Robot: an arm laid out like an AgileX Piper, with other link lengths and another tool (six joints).
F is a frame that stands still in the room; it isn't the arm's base.
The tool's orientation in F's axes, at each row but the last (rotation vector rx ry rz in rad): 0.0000, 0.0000, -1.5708; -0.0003, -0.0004, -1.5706; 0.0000, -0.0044, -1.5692; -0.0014, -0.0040, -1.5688; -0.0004, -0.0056, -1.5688
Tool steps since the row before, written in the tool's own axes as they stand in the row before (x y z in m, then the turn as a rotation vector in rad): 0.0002, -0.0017, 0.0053, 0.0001, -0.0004, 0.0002; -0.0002, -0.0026, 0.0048, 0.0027, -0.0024, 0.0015; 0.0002, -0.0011, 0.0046, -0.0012, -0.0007, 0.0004; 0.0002, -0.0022, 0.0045, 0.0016, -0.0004, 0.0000; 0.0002, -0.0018, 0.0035, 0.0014, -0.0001, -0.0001
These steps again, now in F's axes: -0.0017, -0.0002, 0.0053, -0.0004, -0.0001, 0.0002; -0.0026, 0.0002, 0.0048, -0.0024, -0.0027, 0.0015; -0.0011, -0.0002, 0.0046, -0.0007, 0.0012, 0.0004; -0.0022, -0.0002, 0.0045, -0.0004, -0.0016, 0.0000; -0.0018, -0.0002, 0.0035, -0.0001, -0.0014, -0.0001
